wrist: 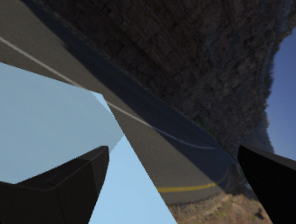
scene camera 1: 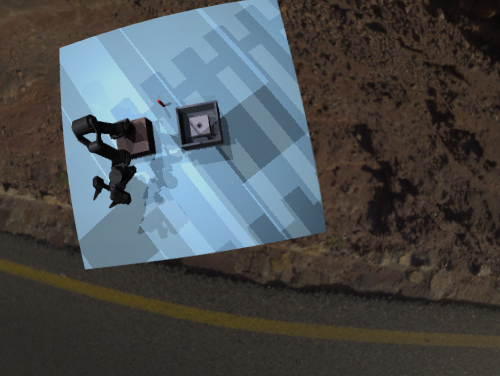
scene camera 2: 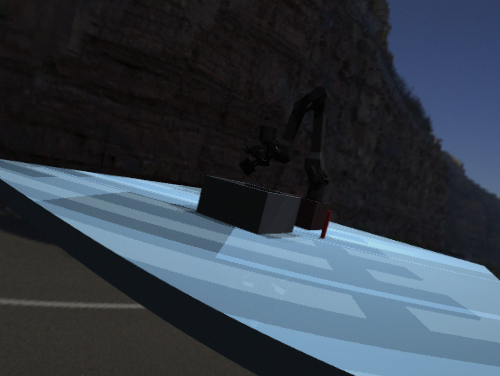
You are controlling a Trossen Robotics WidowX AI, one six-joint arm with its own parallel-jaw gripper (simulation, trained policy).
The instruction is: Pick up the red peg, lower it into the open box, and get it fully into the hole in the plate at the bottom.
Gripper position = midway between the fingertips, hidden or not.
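Note:
Dark box [scene camera 2: 258, 210], also in scene camera 1 [scene camera 1: 187, 142]. Dark box out of frame in the wrist view. Gripper [wrist: 174, 152] visible.

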